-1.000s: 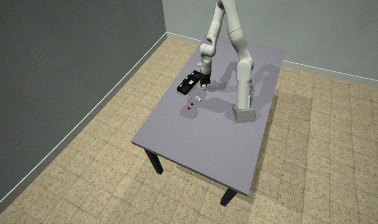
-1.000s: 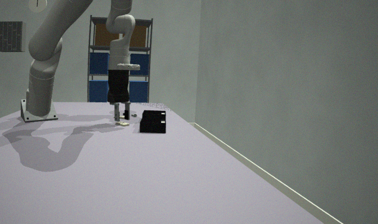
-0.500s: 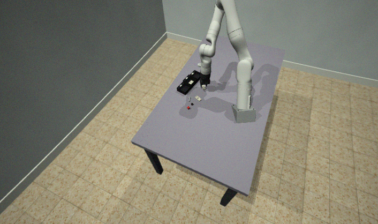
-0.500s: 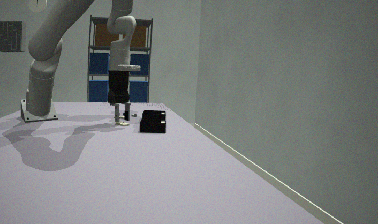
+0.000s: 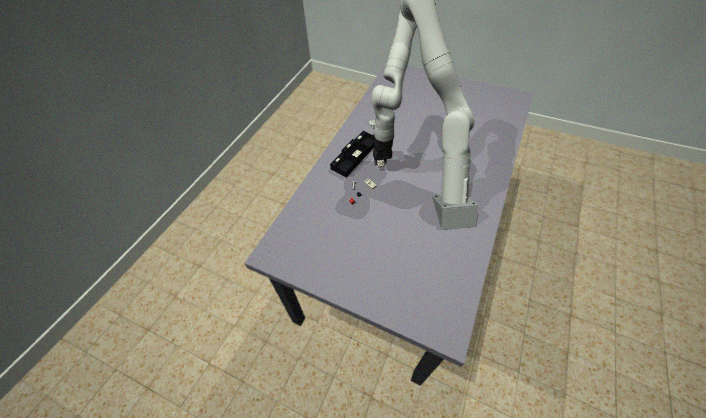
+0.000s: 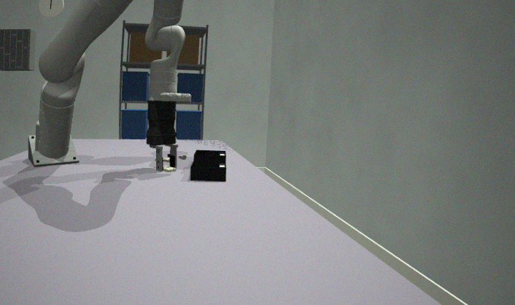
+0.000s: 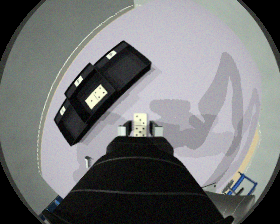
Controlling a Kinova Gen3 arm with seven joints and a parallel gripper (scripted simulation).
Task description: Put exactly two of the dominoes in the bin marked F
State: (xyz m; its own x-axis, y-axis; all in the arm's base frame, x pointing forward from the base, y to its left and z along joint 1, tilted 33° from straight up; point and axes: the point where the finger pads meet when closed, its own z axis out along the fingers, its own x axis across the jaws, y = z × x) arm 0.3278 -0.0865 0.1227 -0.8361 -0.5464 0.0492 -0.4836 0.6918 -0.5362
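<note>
My hand is 110 mm short of the pale domino, 10 mm to the left of it and 10 mm above it. From my hand the other things lie so: black piece: 200 mm to the left, 30 mm ahead, 20 mm below; then grey bolt: 160 mm to the left, 70 mm ahead, 10 mm below; then red piece: 240 mm to the left, 40 mm ahead, 10 mm below.
</note>
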